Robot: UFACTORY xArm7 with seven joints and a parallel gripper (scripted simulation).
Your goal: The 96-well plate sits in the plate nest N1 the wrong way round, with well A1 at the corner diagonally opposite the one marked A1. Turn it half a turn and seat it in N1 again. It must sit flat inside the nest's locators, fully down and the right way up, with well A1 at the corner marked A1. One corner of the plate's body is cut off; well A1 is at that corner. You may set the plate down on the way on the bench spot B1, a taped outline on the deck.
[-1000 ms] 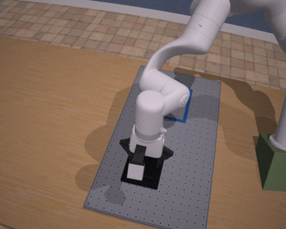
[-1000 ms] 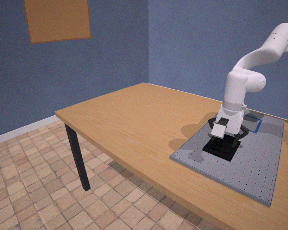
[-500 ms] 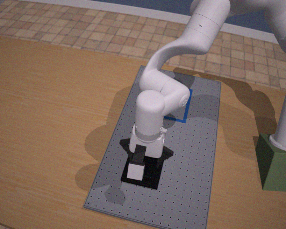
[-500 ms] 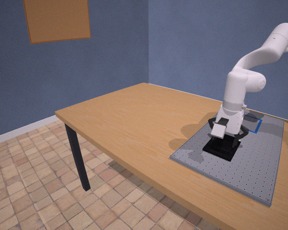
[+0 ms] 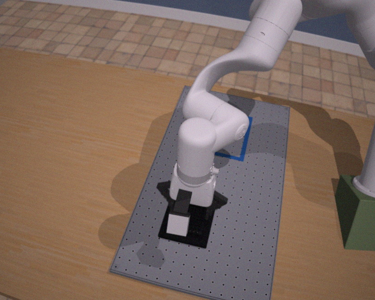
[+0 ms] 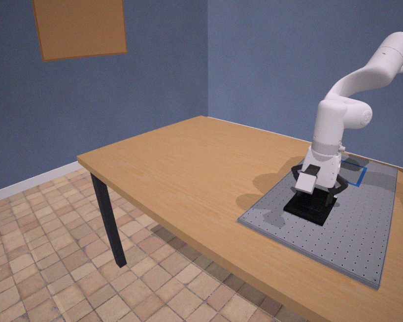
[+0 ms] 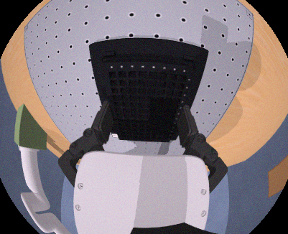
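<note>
Right now my hand is 30 mm above the black plate nest N1. Round my hand: small white A1 mark (50 mm behind, 80 mm to the right, 20 mm below); then black 96-well plate (10 mm below).
</note>
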